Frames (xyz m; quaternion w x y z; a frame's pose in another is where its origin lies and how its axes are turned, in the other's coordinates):
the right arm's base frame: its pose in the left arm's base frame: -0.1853 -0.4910 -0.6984 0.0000 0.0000 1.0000 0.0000
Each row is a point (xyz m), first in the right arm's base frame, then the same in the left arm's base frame.
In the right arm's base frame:
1: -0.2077 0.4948 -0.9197
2: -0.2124 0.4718 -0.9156
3: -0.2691 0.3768 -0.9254
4: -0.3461 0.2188 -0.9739
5: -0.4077 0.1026 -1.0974
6: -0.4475 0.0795 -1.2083
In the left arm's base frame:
1: 0.0224 0.0038 0.2213
2: 0.0271 -0.0192 0.2172
3: 0.0838 -0.1142 0.2270
4: 0.1608 -0.2722 0.2755
5: 0.2224 -0.3884 0.3990
6: 0.2622 -0.4115 0.5099

